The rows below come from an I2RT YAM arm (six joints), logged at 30 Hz.
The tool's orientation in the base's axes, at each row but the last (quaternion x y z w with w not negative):
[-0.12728, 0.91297, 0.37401, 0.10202]
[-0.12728, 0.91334, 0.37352, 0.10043]
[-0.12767, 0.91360, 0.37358, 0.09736]
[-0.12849, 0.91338, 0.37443, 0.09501]
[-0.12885, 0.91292, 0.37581, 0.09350]
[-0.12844, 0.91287, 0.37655, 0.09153]
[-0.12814, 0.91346, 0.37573, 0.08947]
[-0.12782, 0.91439, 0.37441, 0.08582]
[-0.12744, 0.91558, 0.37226, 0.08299]
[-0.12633, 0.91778, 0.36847, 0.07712]
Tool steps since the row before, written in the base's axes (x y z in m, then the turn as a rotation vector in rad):
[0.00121, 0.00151, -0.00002, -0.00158, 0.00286, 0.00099]
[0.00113, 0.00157, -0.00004, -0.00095, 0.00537, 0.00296]
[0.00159, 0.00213, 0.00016, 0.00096, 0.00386, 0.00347]
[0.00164, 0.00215, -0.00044, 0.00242, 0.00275, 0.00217]
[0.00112, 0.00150, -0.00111, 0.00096, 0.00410, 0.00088]
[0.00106, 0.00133, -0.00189, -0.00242, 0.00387, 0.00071]
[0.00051, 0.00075, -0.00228, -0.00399, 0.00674, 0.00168]
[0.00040, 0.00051, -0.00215, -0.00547, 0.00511, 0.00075]
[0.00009, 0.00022, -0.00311, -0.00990, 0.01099, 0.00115]
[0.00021, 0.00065, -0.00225, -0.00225, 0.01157, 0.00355]
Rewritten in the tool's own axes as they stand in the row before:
[-0.00138, 0.00065, 0.00119, 0.00077, 0.00311, 0.00119]
[-0.00131, 0.00071, 0.00124, -0.00077, 0.00593, 0.00164]
[-0.00189, 0.00108, 0.00153, -0.00248, 0.00465, 0.00037]
[-0.00179, 0.00068, 0.00196, -0.00333, 0.00258, 0.00061]
[-0.00101, -0.00005, 0.00193, -0.00182, 0.00310, 0.00237]
[-0.00073, -0.00067, 0.00234, 0.00147, 0.00385, 0.00208]
[-0.00002, -0.00115, 0.00217, 0.00223, 0.00693, 0.00333]
[0.00008, -0.00119, 0.00190, 0.00416, 0.00564, 0.00275]
[0.00064, -0.00193, 0.00236, 0.00727, 0.01127, 0.00634]
[0.00021, -0.00109, 0.00207, -0.00071, 0.01104, 0.00540]

